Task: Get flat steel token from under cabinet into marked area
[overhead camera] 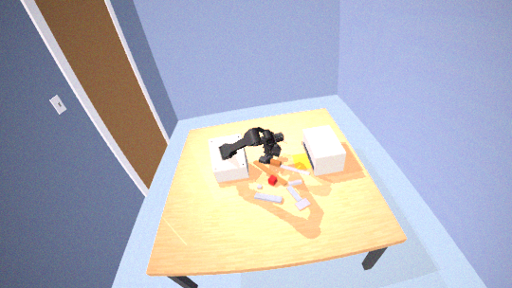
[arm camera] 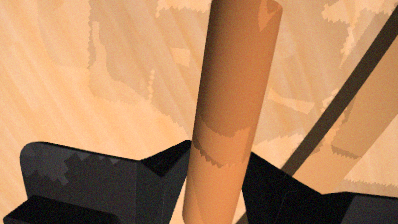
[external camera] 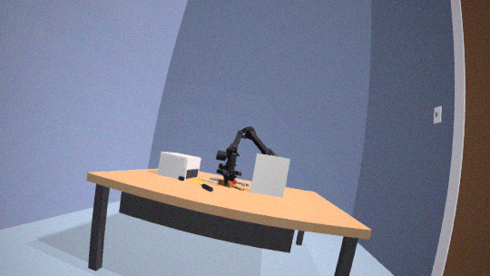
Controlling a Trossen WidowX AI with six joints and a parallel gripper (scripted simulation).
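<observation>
The wooden stick is 80 mm to the right of my gripper tip and 30 mm behind it. The rest, counted from my gripper tip: grey bar 280 mm to the right, 80 mm behind; red cube 170 mm to the right, 20 mm behind, 10 mm above; black-handled tool 230 mm to the left, 120 mm ahead.
</observation>
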